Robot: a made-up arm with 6 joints.
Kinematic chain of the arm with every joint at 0, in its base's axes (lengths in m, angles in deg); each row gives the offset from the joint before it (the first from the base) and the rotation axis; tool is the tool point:
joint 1: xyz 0 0 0.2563 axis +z
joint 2: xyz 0 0 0 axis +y
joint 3: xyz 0 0 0.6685 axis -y
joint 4: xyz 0 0 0 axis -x
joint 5: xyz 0.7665 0 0 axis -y
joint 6: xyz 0 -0.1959 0 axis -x
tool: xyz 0 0 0
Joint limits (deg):
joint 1: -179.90..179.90
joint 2: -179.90..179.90
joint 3: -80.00..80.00
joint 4: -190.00..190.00
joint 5: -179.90..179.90
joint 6: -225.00..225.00
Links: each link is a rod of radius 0.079 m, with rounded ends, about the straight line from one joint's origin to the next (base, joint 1, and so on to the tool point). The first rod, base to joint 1, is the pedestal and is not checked.
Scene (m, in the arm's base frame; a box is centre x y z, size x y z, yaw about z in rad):
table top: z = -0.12
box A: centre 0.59 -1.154 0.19 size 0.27 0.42 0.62 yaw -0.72
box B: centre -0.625 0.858 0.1 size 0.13 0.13 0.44 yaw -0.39
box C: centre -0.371 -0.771 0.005 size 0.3 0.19 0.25 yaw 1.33
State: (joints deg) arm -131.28 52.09 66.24 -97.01 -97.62 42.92
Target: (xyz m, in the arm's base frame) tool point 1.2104 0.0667 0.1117
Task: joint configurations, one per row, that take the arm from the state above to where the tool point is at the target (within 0.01 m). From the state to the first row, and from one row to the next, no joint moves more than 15 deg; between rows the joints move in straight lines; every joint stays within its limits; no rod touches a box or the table.
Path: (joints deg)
1: -118.70 44.72 68.53 -108.18 -91.17 37.33
2: -106.13 37.35 70.83 -119.36 -84.72 31.74
3: -93.55 29.98 73.12 -130.53 -78.28 26.16
4: -80.97 22.61 75.41 -141.70 -71.83 20.57
5: -68.40 15.24 77.71 -152.87 -65.38 14.98
6: -55.82 7.87 80.00 -164.05 -58.93 9.39
7: -42.01 21.01 69.14 -151.46 -68.61 17.77
8: -28.19 34.16 58.28 -138.86 -78.28 26.16
9: -14.38 47.30 47.41 -126.27 -87.95 34.54
10: -0.57 60.44 36.55 -113.68 -97.62 42.92

